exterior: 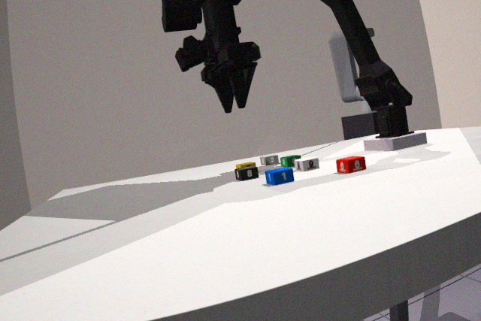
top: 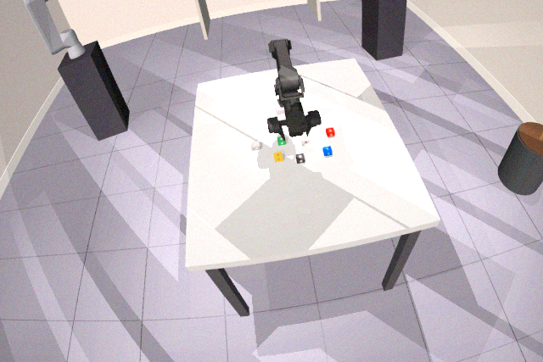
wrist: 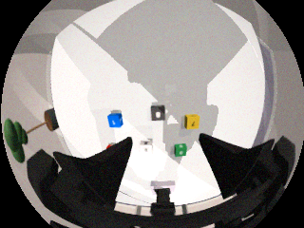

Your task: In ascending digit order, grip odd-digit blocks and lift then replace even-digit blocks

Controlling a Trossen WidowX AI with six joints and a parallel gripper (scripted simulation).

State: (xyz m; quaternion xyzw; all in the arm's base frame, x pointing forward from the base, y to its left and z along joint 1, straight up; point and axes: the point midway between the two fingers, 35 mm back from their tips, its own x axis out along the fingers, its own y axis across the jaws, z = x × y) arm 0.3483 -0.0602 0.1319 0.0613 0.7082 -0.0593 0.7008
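The green block lies 120 mm behind my gripper tip, 110 mm below it and 30 mm to the right of it. Round my gripper tip: black block: 110 mm below, 10 mm to the left; yellow block: 110 mm below, 70 mm to the right, 40 mm behind; white-grey block: 110 mm below, 90 mm behind, 60 mm to the left.
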